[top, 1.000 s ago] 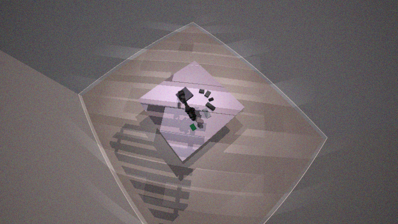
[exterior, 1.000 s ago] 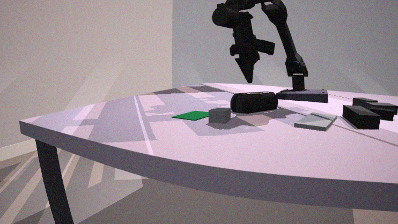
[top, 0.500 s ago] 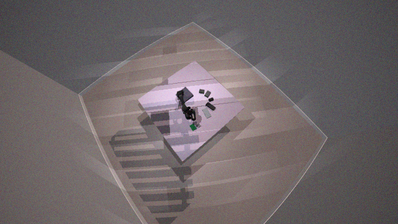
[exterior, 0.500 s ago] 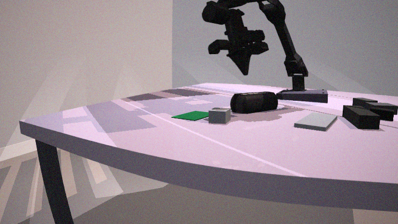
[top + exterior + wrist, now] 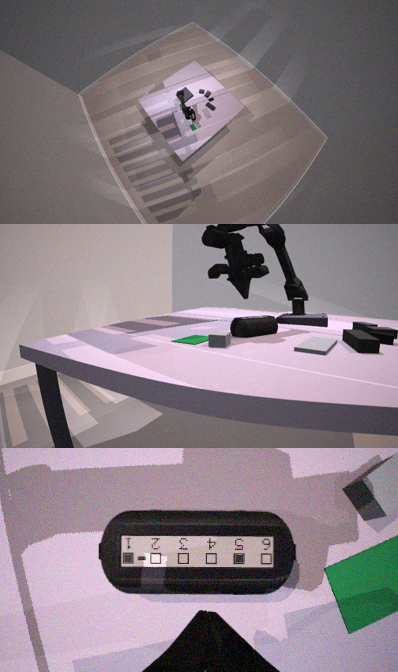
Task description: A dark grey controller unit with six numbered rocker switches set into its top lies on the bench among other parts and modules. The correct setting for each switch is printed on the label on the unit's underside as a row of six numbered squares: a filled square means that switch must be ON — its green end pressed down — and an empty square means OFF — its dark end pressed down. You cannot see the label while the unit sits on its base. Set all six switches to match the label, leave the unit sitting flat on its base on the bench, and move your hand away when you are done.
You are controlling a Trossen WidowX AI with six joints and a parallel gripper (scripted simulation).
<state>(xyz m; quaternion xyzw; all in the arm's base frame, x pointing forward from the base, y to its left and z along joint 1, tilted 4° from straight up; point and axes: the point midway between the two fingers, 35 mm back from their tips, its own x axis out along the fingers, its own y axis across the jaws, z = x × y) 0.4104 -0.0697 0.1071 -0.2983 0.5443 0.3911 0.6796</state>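
My gripper tip is 190 mm short of the grey cube, 20 mm to the right of it and 80 mm above it. Round my gripper tip: flat green plate: 170 mm ahead, 60 mm to the right, 100 mm below; then light grey slab: 80 mm ahead, 240 mm to the left, 90 mm below.
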